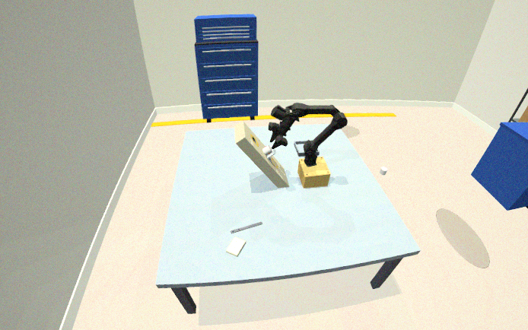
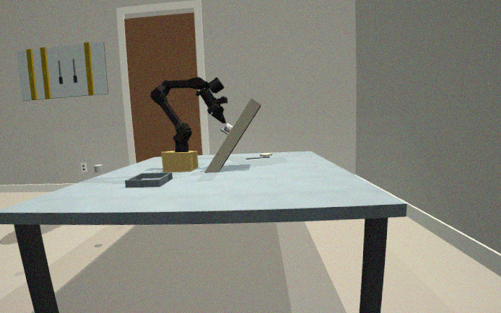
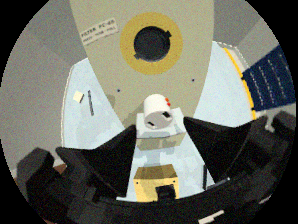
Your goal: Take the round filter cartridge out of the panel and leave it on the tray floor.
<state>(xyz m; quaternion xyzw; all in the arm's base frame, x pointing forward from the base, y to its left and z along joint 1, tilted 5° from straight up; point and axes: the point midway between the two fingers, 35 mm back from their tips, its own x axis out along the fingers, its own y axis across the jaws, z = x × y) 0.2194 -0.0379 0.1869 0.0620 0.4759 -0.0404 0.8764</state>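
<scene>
Now: gripper tip 3 cm above the white round filter cartridge and 2 cm short of it. The rest, counted from my gripper tip: dark grey tray 35 cm behind, 24 cm to the right, 24 cm below; white pad 44 cm to the left, 29 cm ahead, 24 cm below.
</scene>
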